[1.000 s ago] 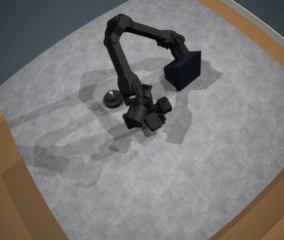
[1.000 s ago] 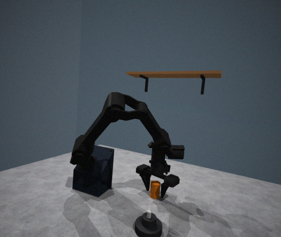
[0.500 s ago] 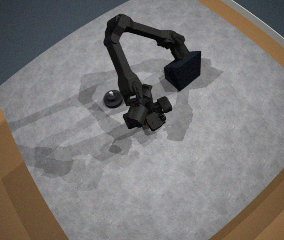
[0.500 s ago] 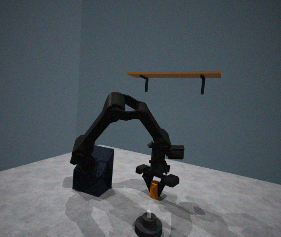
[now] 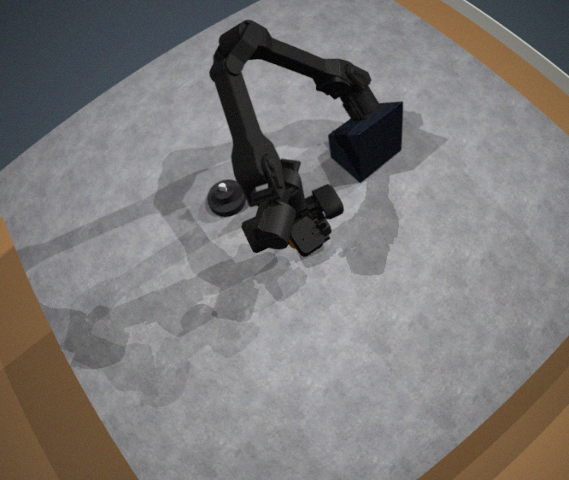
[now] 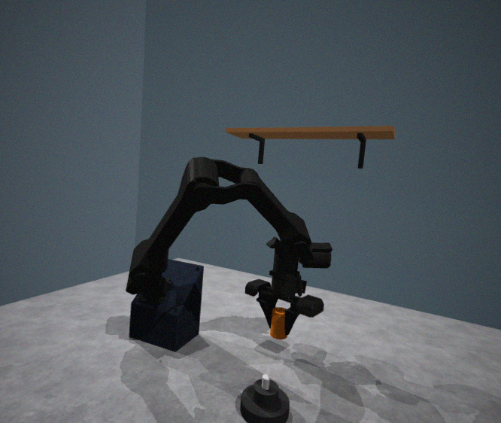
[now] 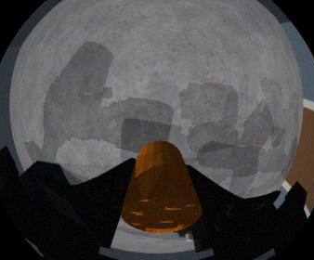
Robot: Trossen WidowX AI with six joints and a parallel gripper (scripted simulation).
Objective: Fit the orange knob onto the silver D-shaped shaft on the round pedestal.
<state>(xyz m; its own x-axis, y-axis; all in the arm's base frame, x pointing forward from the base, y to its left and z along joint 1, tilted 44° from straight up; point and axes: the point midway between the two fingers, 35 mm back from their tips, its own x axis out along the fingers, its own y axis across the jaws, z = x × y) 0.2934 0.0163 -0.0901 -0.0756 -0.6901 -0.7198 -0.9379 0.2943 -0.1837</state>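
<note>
The round pedestal is 200 mm to the right of my gripper tip, 20 mm below it and 20 mm ahead of it. From my gripper tip the other things lie so: orange knob (30 mm above).
</note>
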